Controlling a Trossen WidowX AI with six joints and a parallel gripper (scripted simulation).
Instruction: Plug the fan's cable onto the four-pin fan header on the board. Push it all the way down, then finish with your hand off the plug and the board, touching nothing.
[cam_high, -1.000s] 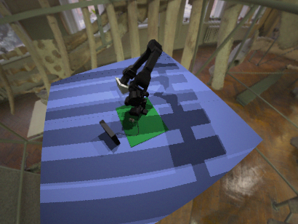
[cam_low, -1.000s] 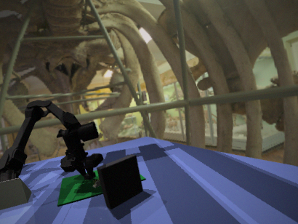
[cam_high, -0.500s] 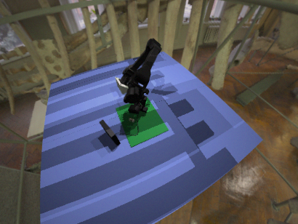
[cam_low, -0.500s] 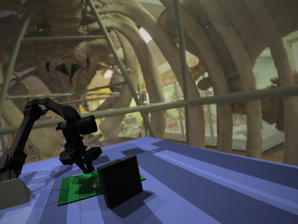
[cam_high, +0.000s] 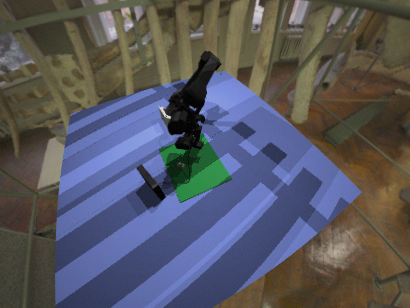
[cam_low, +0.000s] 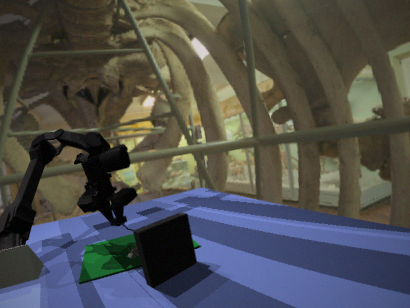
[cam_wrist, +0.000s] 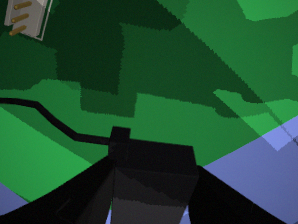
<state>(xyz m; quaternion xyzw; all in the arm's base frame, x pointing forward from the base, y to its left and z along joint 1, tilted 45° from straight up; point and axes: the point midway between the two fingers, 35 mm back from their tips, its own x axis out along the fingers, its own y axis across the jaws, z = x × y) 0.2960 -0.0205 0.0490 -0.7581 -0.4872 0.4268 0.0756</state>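
The fan plug lies 1 cm ahead of my gripper tip and 1 cm to the left of it. From my gripper tip the other things lie so: green board (3 cm ahead, 4 cm to the right, 9 cm below); then white four-pin header (2 cm ahead, 9 cm to the right, 8 cm below); then black cable (1 cm ahead, 2 cm to the right).
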